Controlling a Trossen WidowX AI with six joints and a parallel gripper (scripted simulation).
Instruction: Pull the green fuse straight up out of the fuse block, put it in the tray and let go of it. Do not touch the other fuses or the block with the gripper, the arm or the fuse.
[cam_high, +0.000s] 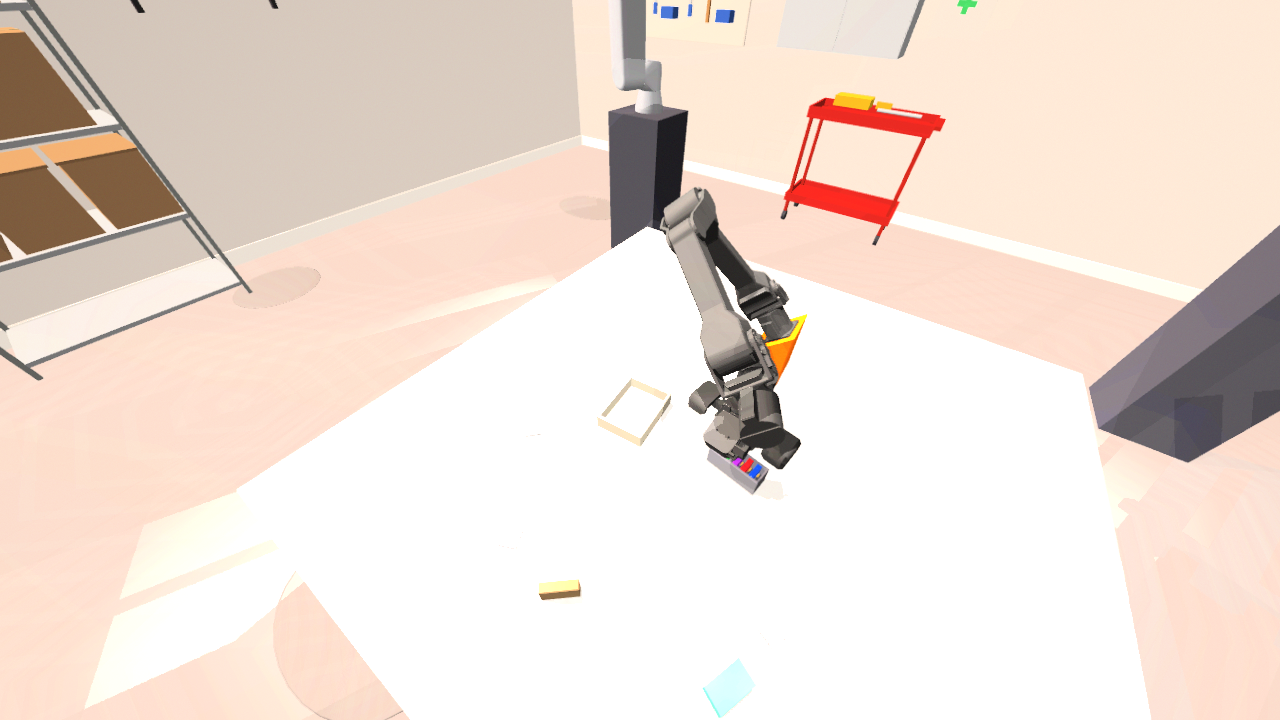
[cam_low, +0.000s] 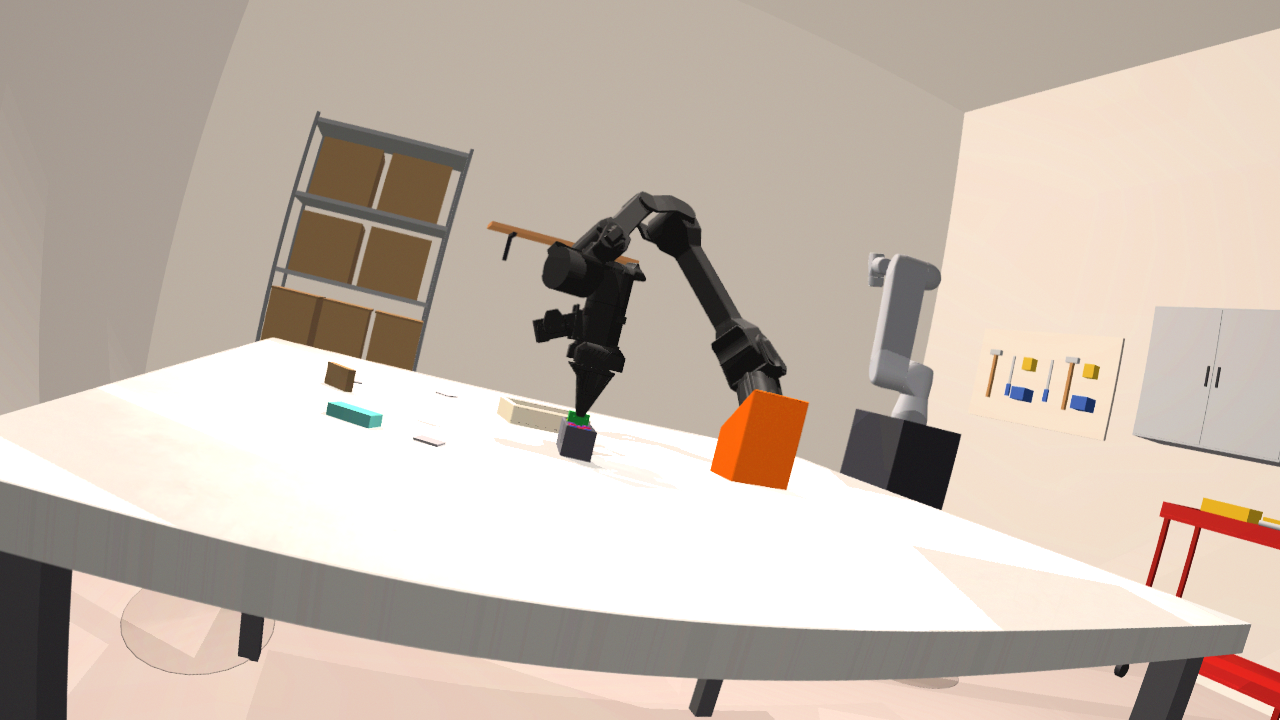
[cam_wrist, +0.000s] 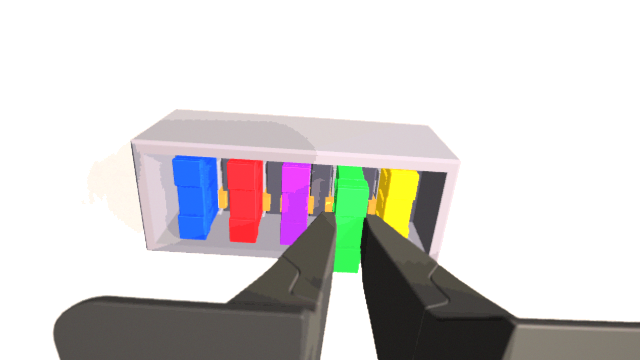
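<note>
Right now the purple fuse is 2 cm to the left of my gripper tip and 2 cm below it. From my gripper tip the other things lie so: green fuse 1 cm below; red fuse 3 cm to the left, 2 cm below, 1 cm ahead; yellow fuse 2 cm to the right, 2 cm below.
</note>
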